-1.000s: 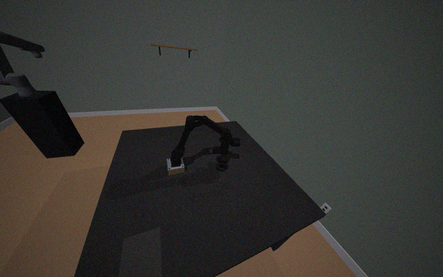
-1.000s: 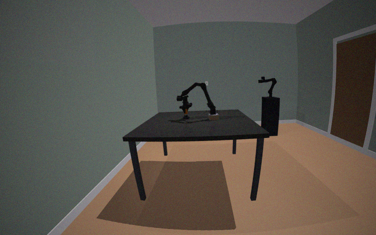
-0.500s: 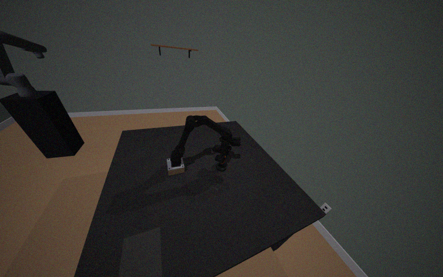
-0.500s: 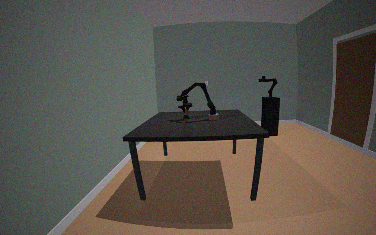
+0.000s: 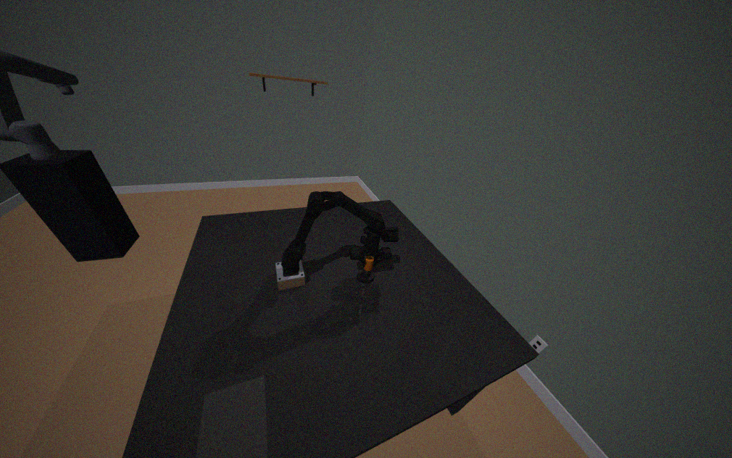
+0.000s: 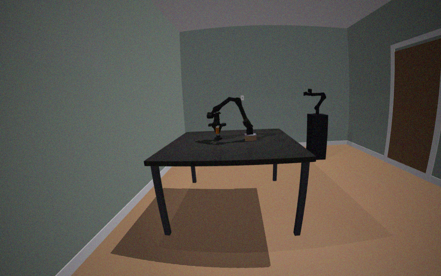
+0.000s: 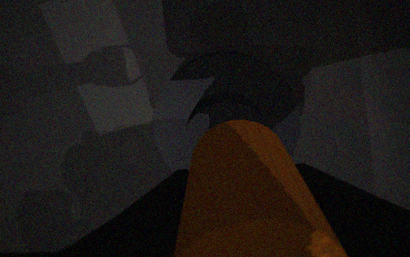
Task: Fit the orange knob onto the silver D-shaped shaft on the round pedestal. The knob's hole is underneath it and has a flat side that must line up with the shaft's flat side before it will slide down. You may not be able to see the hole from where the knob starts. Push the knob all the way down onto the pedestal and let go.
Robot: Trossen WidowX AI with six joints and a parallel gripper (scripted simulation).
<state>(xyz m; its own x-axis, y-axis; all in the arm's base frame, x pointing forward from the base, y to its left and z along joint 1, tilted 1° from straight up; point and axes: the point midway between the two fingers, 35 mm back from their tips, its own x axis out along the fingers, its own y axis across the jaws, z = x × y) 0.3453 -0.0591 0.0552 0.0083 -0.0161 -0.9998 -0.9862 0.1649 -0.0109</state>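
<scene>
My gripper tip is 4 cm above the dark round pedestal. Also, from my gripper tip: orange knob 3 cm above.
</scene>
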